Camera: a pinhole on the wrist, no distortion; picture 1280 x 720 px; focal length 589.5 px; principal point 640.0 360.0 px. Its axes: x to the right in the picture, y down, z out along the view. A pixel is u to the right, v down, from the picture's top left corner.
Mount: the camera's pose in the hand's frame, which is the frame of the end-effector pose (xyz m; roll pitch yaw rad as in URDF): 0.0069 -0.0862 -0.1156 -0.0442 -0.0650 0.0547
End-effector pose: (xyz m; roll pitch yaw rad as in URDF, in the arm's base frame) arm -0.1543 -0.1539 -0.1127 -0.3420 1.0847 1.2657
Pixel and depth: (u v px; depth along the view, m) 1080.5 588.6 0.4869
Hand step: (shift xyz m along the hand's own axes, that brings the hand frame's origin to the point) 0.3269 0.1418 0.3851
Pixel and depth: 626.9 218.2 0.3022
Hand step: -0.0163 -0.1468 0.1884
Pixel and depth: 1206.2 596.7 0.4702
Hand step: 0.4155 0.1459 0.3742
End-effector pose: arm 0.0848 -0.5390 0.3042 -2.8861 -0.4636 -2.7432
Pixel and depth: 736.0 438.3 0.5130
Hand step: 0.0521 0.0072 0.3982
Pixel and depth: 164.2 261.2 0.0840
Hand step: -0.0656 -0.1005 -0.0356
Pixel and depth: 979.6 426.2 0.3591
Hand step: 0.1868 -0.0201 0.2541
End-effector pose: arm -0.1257 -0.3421 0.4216 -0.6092 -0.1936 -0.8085
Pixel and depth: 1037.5 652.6 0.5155
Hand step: 0.3054 0.2090 0.4096
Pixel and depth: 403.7 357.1 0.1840
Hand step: -0.0789 -0.0837 0.0631
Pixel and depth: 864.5 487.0 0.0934
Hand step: 0.0350 -0.0604 -0.0211
